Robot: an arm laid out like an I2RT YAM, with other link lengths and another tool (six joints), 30 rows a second.
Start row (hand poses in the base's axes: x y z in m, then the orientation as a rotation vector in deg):
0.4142 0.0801 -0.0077 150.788 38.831 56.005
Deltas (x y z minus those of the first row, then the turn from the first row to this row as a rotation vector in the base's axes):
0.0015 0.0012 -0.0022 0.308 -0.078 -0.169
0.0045 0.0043 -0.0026 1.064 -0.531 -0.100
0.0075 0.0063 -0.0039 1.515 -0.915 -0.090
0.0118 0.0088 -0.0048 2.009 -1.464 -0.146
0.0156 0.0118 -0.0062 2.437 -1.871 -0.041
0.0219 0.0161 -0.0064 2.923 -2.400 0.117
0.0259 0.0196 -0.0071 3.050 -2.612 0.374
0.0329 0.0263 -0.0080 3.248 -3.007 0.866
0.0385 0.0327 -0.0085 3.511 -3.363 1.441
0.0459 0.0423 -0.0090 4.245 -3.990 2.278
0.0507 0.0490 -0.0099 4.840 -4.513 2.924
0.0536 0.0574 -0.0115 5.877 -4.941 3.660
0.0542 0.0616 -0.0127 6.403 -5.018 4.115
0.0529 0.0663 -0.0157 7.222 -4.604 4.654
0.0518 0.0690 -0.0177 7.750 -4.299 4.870
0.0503 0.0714 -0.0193 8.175 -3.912 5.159
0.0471 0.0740 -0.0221 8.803 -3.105 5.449
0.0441 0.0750 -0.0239 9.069 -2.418 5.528
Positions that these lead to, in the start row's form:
0.4157 0.0813 -0.0099 151.016 38.482 56.238
0.4187 0.0844 -0.0103 151.357 38.233 57.272
0.4217 0.0864 -0.0116 151.483 38.013 58.025
0.4260 0.0889 -0.0125 151.535 37.646 58.992
0.4298 0.0919 -0.0139 151.610 37.557 59.788
0.4361 0.0962 -0.0141 151.641 37.492 60.789
0.4401 0.0997 -0.0148 151.578 37.758 61.205
0.4471 0.1064 -0.0157 151.422 38.284 61.961
0.4527 0.1128 -0.0162 151.335 38.915 62.732
0.4601 0.1224 -0.0167 151.415 39.693 64.210
0.4649 0.1291 -0.0176 151.461 40.276 65.421
0.4678 0.1375 -0.0192 151.925 40.867 66.823
0.4684 0.1417 -0.0204 152.249 41.318 67.386
0.4671 0.1464 -0.0234 153.170 41.919 67.544
0.4660 0.1491 -0.0254 153.809 42.131 67.559
0.4645 0.1515 -0.0270 154.413 42.503 67.423
0.4613 0.1541 -0.0298 155.497 42.917 66.878
0.4583 0.1551 -0.0316 156.216 43.117 66.188

